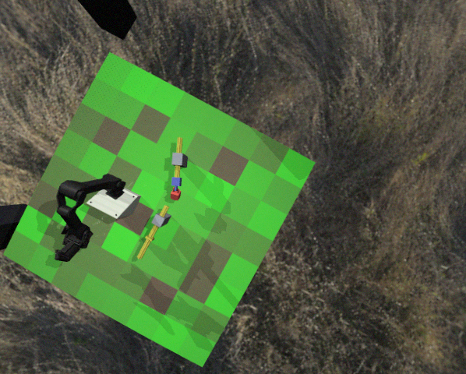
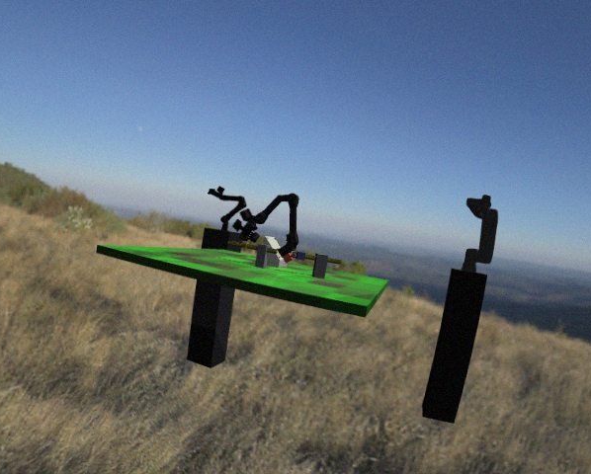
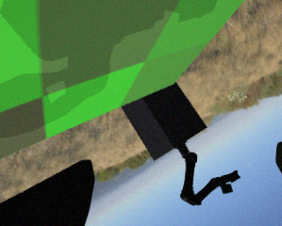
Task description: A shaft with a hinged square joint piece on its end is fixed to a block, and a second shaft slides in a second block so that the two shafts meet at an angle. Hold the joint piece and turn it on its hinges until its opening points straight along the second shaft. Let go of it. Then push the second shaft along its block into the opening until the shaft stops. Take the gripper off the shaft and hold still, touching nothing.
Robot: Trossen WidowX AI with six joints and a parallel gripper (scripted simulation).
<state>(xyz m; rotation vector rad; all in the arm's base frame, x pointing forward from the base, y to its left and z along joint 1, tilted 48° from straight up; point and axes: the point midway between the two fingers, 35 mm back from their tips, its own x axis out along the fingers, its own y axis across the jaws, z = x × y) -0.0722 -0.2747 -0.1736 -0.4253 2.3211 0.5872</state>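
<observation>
Right now the red joint piece is 480 mm to the left of my gripper tip, 380 mm ahead of it and 70 mm below it.
</observation>
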